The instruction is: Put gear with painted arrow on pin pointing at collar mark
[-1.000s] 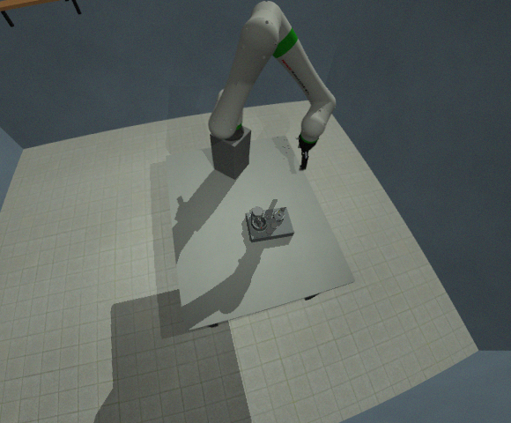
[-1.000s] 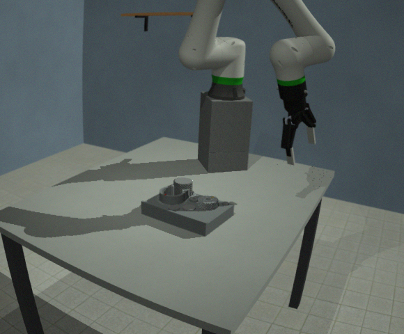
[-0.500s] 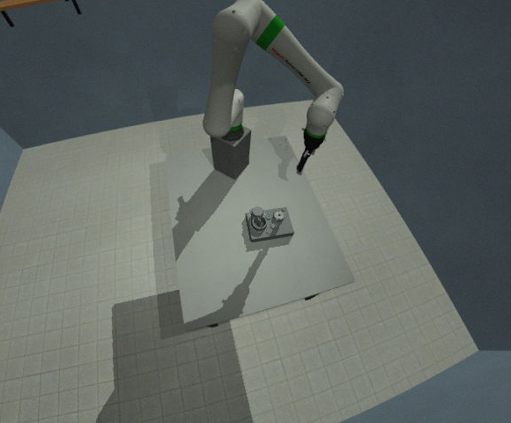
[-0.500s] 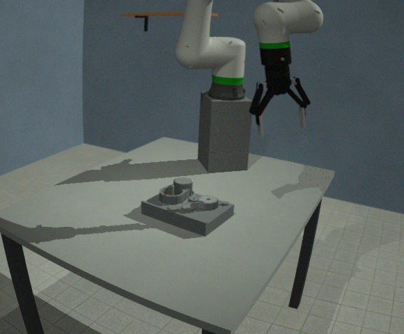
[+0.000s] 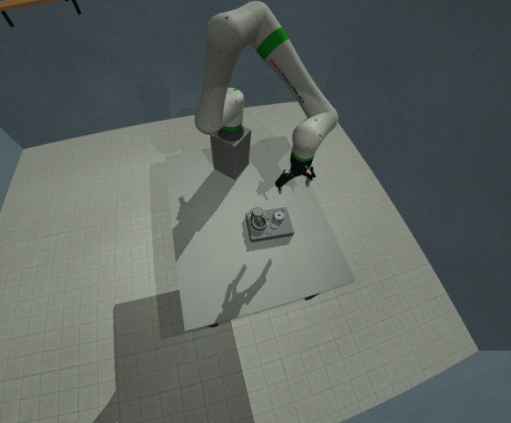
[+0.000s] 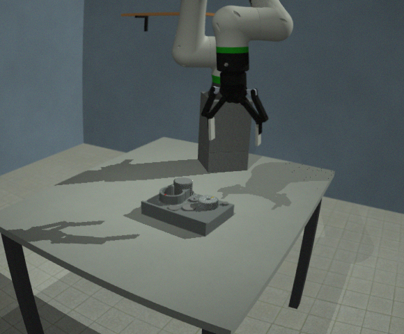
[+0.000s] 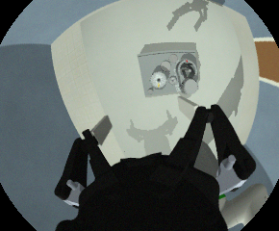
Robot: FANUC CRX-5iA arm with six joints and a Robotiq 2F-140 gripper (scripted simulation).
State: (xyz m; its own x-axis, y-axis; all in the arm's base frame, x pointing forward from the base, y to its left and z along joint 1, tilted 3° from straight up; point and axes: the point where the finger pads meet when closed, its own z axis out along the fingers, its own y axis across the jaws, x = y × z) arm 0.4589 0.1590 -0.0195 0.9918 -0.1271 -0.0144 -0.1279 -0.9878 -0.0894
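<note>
My gripper is now 20 mm short of the gear, 60 mm to the left of it and 210 mm above it.
</note>
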